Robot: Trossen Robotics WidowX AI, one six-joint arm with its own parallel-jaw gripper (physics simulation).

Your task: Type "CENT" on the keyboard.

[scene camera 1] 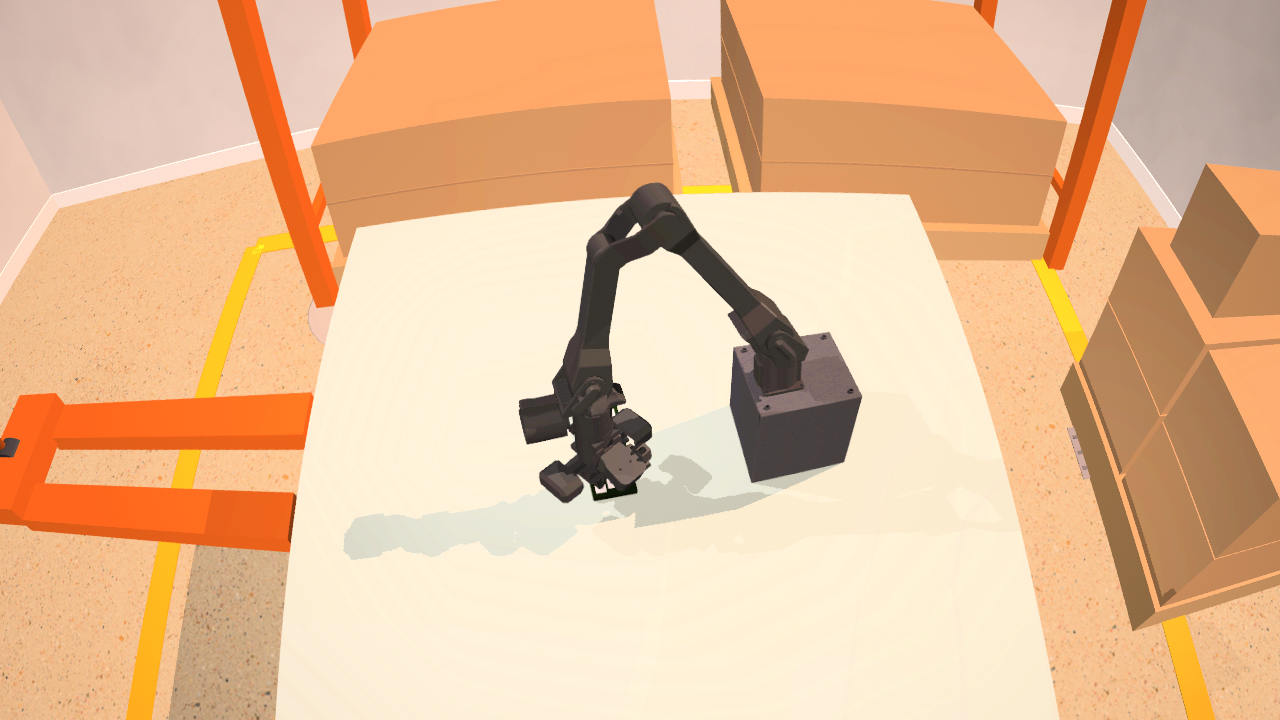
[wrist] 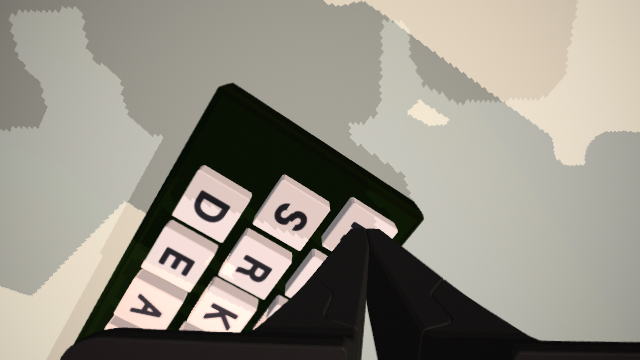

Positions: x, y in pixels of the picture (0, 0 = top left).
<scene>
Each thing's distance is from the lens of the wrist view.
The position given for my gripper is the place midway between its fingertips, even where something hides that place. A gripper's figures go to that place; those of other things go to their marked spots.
my gripper (wrist: 364, 242): 11 cm
keyboard (wrist: 254, 204): 11 cm
</scene>
